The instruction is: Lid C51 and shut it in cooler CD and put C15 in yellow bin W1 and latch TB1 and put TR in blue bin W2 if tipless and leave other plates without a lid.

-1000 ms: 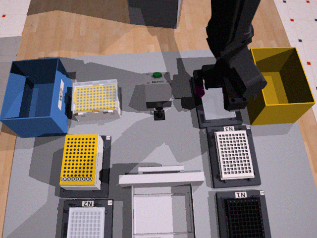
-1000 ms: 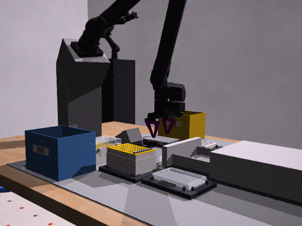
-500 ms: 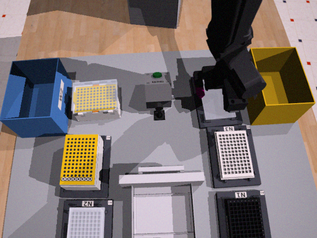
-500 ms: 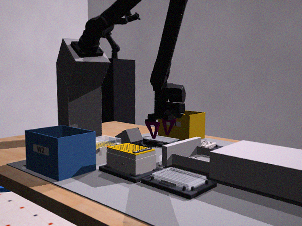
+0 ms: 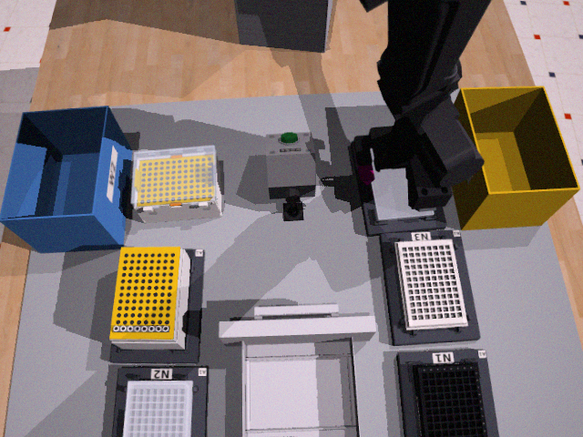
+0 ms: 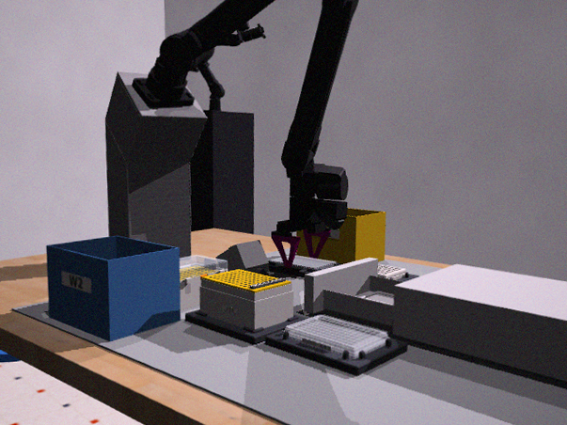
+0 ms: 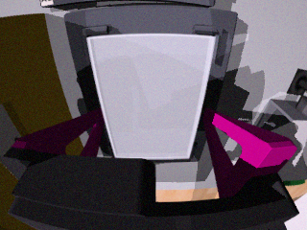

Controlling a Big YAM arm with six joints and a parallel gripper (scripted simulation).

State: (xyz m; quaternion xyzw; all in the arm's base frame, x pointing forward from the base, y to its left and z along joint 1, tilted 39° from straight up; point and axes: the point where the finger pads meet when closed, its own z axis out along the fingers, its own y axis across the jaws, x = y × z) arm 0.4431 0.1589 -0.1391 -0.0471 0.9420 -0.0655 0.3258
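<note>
Right now the plate lid is right at my hand. The rest, counted from my hand: white plate (170 mm ahead, 30 mm to the left); then lid park LP (10 mm below); then yellow bin W1 (160 mm to the left, 20 mm above).
</note>
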